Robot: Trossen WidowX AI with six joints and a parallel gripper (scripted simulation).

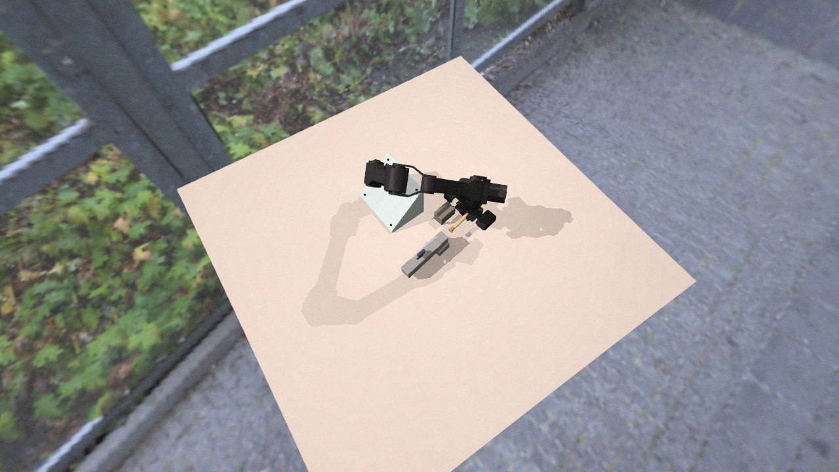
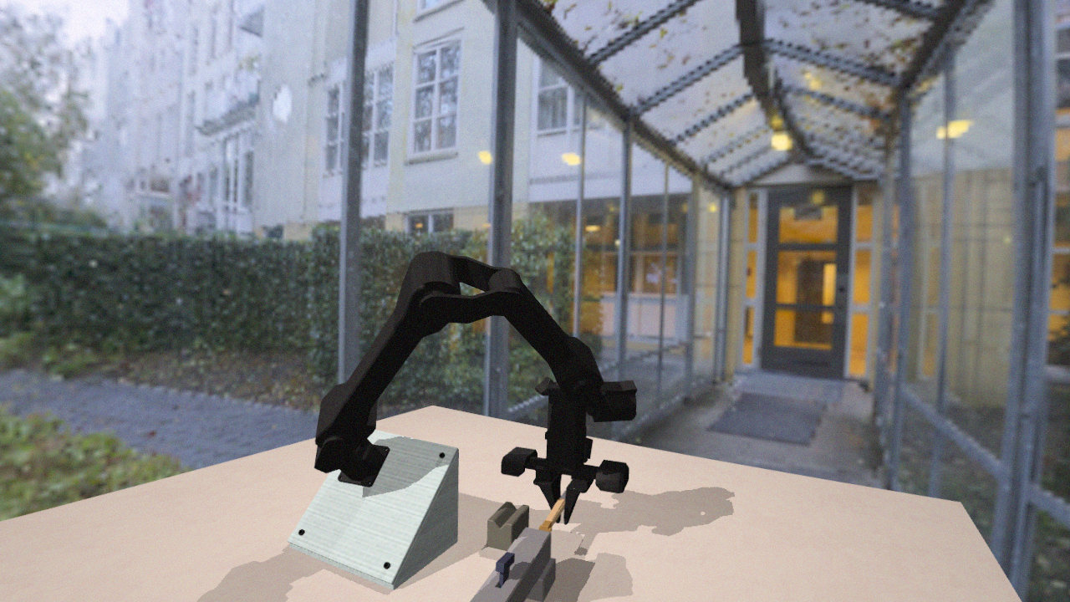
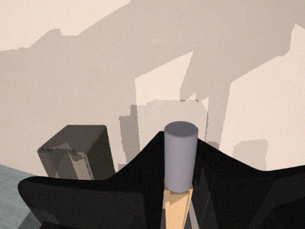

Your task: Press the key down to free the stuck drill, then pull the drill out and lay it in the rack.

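The drill is 40 mm to the right of my gripper tip and 30 mm above it. From my gripper tip the other things lie so: dark blue key 230 mm to the right, 30 mm above, 10 mm ahead; rack 70 mm behind, 40 mm to the right.
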